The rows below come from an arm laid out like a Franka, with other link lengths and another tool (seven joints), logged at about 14 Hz.
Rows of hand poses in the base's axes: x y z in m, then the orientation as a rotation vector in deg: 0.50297, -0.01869, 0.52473, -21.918, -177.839, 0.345; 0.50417, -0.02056, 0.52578, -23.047, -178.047, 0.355; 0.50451, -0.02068, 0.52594, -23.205, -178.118, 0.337; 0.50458, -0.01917, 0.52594, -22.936, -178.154, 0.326; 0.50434, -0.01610, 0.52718, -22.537, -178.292, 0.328; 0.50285, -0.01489, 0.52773, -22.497, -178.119, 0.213; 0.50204, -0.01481, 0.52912, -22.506, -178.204, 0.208; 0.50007, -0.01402, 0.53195, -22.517, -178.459, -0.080; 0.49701, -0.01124, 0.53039, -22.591, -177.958, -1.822; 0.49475, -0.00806, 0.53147, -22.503, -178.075, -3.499; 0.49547, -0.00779, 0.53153, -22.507, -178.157, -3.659; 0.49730, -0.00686, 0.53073, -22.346, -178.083, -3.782
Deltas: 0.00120, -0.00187, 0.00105, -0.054, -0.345, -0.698; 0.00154, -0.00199, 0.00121, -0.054, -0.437, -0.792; 0.00161, -0.00048, 0.00121, -0.046, -0.439, -0.619; 0.00137, 0.00259, 0.00245, -0.056, -0.524, -0.355; -0.00012, 0.00380, 0.00300, 0.039, -0.357, -0.345; -0.00093, 0.00388, 0.00439, 0.032, -0.443, -0.344; -0.00290, 0.00467, 0.00722, 0.183, -0.717, -0.331; -0.00596, 0.00745, 0.00566, 1.345, -0.379, -0.427; -0.00822, 0.01063, 0.00674, 2.391, -0.638, -0.369; -0.00750, 0.01090, 0.00680, 2.481, -0.735, -0.366; -0.00567, 0.01183, 0.00600, 2.572, -0.654, -0.270
